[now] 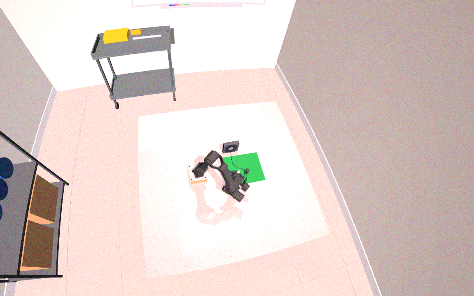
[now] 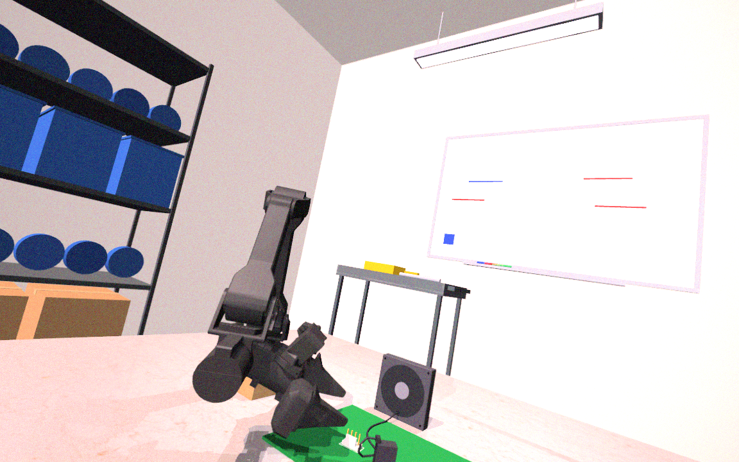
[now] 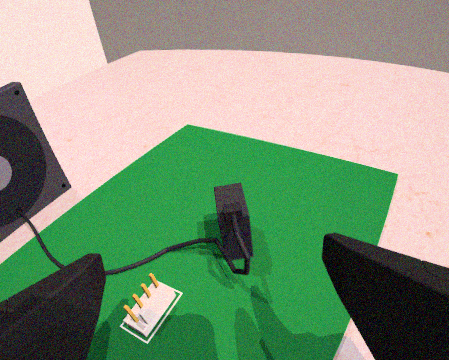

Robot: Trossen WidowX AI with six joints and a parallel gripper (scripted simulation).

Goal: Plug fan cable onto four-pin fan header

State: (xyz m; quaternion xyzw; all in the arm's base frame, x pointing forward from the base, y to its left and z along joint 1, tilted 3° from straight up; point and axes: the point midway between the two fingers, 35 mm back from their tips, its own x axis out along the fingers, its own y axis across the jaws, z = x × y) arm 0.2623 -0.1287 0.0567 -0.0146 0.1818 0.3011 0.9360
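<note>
My gripper tip is 60 mm short of the dark plug, 30 mm to the right of it and 60 mm above it. Also, from my gripper tip: fan: 10 mm ahead, 240 mm to the left, 20 mm below; then green board: 40 mm ahead, 70 mm to the left, 100 mm below.
</note>
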